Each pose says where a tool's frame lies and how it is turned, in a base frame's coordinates. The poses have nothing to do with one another.
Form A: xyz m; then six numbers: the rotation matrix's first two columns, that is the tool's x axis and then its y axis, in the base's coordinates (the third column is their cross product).
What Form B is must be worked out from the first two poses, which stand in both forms.
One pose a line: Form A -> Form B
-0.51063 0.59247 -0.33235 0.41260 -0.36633 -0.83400 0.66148 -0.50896 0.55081 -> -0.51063 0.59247 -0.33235 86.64 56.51 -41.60
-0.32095 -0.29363 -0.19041 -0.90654 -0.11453 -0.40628 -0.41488 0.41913 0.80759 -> -0.32095 -0.29363 -0.19041 117.89 23.97 -172.80
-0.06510 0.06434 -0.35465 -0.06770 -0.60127 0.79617 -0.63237 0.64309 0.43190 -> -0.06510 0.06434 -0.35465 134.46 -52.77 -96.42
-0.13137 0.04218 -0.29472 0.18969 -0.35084 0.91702 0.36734 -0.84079 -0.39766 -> -0.13137 0.04218 -0.29472 -94.40 -66.49 -61.60
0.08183 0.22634 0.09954 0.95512 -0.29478 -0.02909 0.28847 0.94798 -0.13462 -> 0.08183 0.22634 0.09954 -7.74 1.67 -17.15
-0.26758 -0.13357 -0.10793 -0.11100 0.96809 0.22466 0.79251 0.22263 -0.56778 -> -0.26758 -0.13357 -0.10793 -144.36 -12.98 96.54
